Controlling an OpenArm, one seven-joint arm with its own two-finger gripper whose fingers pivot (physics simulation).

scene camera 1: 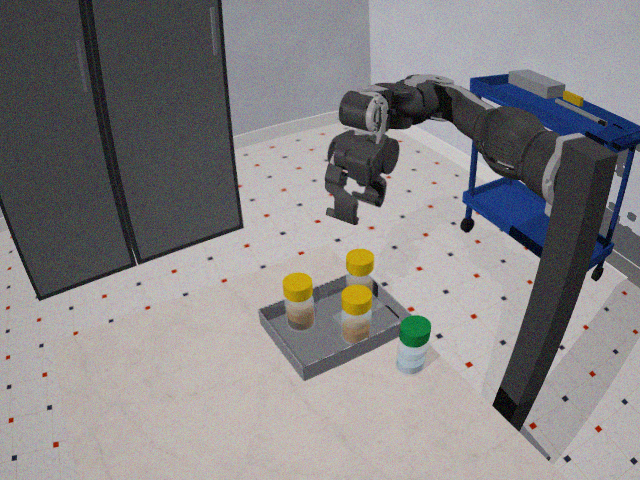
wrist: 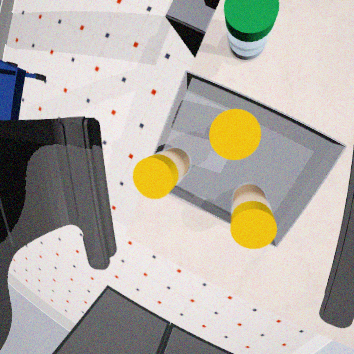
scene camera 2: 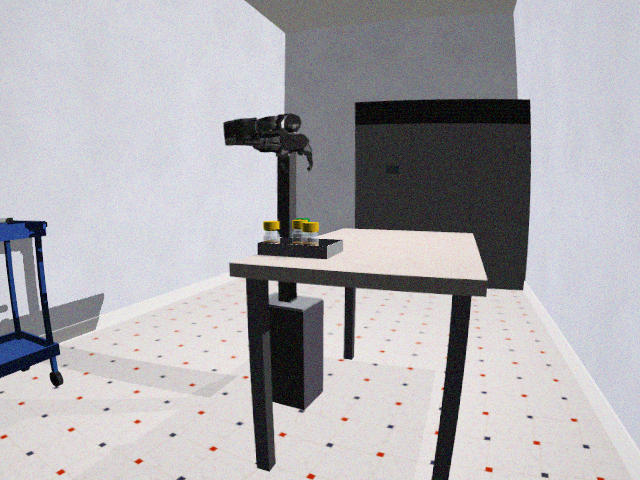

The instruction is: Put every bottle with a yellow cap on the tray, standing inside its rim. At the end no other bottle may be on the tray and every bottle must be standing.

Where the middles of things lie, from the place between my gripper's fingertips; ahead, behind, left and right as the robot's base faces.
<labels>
Now: hand 1 cm to the right of the yellow-capped bottle (scene camera 1: 356, 314) and 22 cm above it. Round my hand: green-capped bottle (scene camera 1: 412, 348) (5 cm behind, 13 cm to the left, 22 cm below); then grey tray (scene camera 1: 311, 353) (3 cm ahead, 3 cm to the right, 25 cm below).
</labels>
